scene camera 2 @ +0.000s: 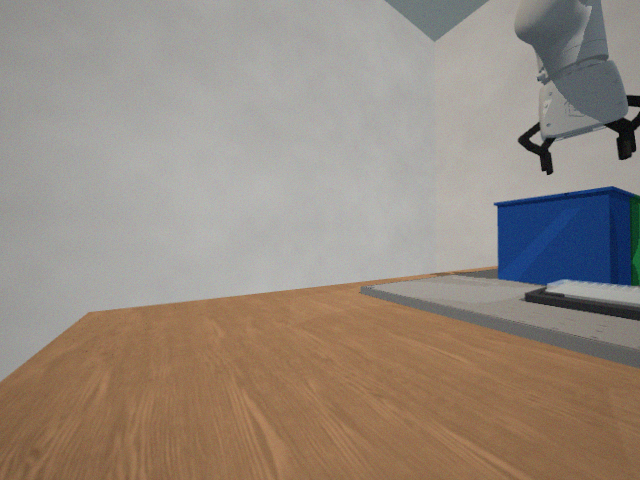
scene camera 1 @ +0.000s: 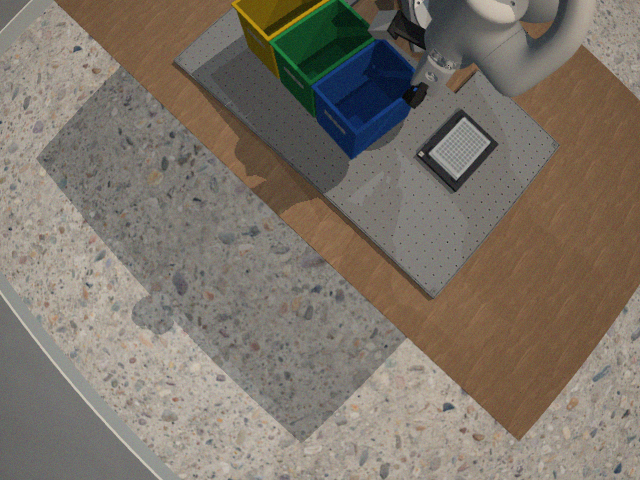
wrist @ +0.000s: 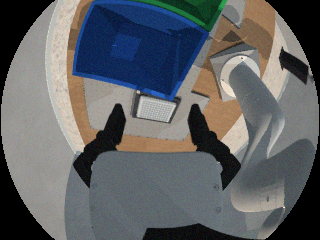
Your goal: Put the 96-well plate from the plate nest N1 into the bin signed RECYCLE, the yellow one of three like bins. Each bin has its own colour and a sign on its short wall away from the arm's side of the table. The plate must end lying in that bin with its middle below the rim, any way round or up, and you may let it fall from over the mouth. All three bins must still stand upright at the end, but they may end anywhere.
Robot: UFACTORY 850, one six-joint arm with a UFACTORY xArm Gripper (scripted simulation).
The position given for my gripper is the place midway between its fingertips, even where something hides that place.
Observation:
In view: my gripper [scene camera 2: 585, 166], a white 96-well plate [scene camera 1: 441, 152], a blue bin [scene camera 2: 580, 235] and a black plate nest [scene camera 1: 431, 163].
The white 96-well plate also shows in the wrist view [wrist: 149, 108]. The blue bin shows as well in scene camera 1 [scene camera 1: 373, 79]. My gripper is seen too in the wrist view [wrist: 156, 111].

